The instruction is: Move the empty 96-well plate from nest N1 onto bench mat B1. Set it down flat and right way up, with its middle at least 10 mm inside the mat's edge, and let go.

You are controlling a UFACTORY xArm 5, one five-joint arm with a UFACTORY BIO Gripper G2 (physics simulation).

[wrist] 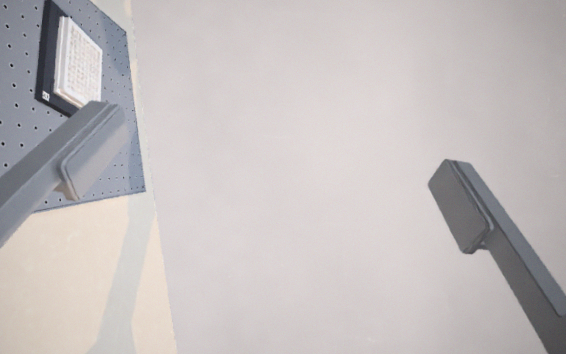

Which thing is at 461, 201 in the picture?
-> The gripper.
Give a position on a white 96-well plate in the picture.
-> At 78, 65
